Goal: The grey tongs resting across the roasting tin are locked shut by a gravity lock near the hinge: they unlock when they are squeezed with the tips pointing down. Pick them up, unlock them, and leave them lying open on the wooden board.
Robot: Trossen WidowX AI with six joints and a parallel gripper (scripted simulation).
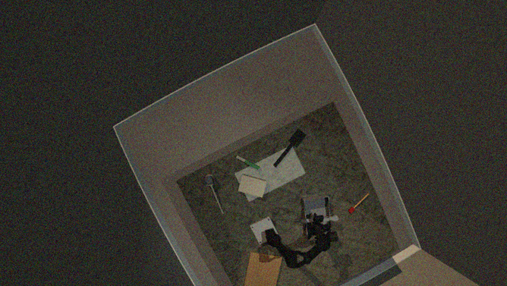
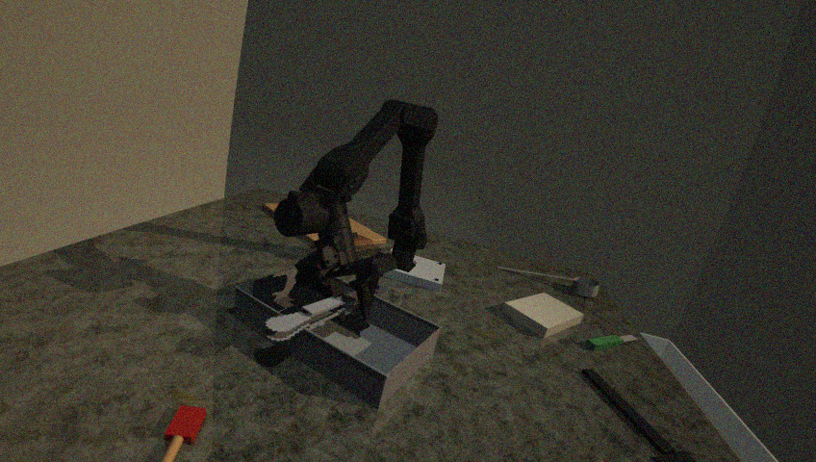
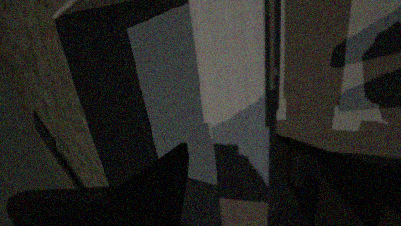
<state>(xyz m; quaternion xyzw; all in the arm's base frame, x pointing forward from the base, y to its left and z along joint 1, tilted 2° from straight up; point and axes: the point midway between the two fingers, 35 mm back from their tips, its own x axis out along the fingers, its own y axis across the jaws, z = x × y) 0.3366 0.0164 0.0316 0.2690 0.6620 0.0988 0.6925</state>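
Right now my gripper tip is 20 mm to the left of the roasting tin, 20 mm short of it and 10 mm above it. Round my gripper tip: black spatula (530 mm to the left, 30 mm below, 20 mm behind); block (360 mm behind, 340 mm to the left, 20 mm below); red-headed brush (340 mm ahead, 50 mm to the right, 30 mm below).
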